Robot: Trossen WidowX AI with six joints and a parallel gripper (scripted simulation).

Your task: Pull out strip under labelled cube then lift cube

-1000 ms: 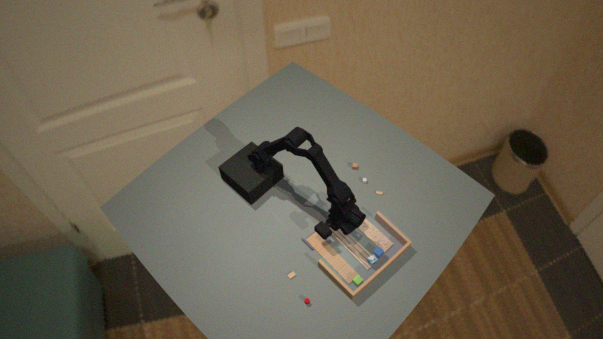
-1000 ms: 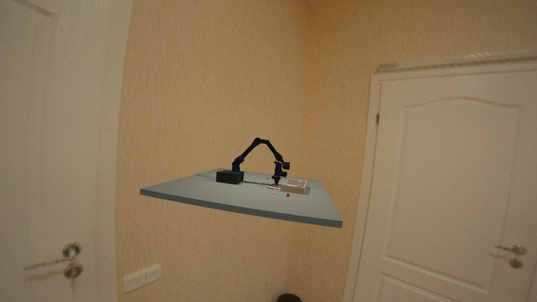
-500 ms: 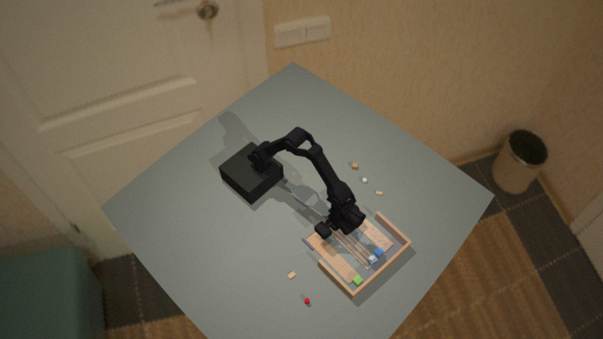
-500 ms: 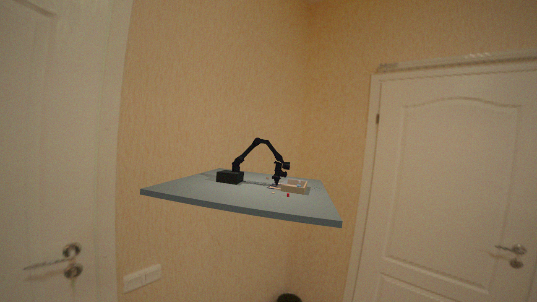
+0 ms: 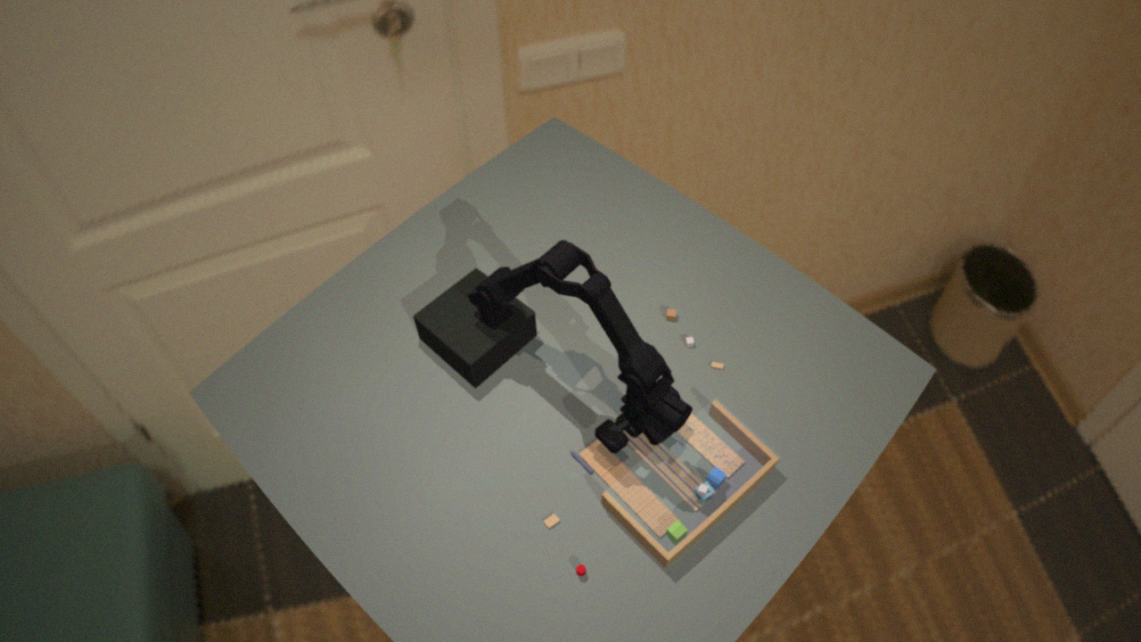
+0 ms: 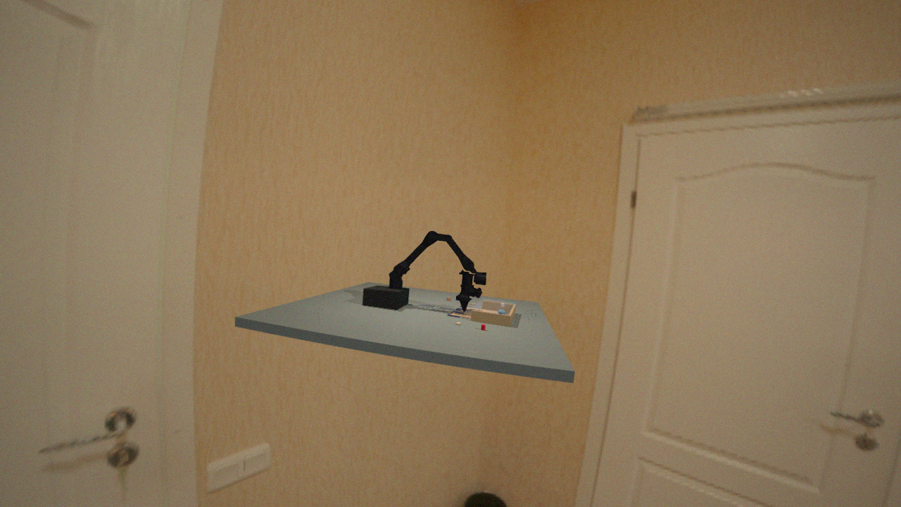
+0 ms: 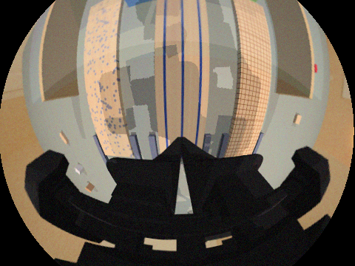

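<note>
Now: gripper tip 20 cm short of the light-blue labelled cube, 2 cm to the left of it and 2 cm below it.
</note>
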